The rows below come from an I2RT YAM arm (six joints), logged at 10 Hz.
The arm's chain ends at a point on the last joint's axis. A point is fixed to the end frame.
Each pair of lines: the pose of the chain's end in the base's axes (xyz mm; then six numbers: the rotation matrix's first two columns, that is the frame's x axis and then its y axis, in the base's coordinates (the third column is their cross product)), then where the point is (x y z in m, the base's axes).
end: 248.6 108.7 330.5 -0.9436 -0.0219 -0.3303 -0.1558 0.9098 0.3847
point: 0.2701 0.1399 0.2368
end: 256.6 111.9 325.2 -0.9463 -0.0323 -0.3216 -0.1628 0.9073 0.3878
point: 0.2769 0.1435 0.2313
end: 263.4 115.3 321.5 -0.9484 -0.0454 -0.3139 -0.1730 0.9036 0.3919
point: 0.2824 0.1475 0.2276
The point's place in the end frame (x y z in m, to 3 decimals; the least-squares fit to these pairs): 0.010 -0.011 0.100
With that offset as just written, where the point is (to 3 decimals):
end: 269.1 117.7 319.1 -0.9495 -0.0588 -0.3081 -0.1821 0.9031 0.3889
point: 0.287 0.150 0.225
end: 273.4 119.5 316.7 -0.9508 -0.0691 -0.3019 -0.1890 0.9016 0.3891
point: 0.291 0.152 0.222
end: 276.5 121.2 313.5 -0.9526 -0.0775 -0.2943 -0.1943 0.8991 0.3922
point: 0.293 0.154 0.219
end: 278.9 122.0 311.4 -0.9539 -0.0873 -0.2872 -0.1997 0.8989 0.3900
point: 0.294 0.154 0.217
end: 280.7 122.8 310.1 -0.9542 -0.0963 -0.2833 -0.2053 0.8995 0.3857
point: 0.295 0.155 0.215
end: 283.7 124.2 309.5 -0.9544 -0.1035 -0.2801 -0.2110 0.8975 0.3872
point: 0.298 0.156 0.215
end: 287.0 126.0 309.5 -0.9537 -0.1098 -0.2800 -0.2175 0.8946 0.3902
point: 0.301 0.158 0.215
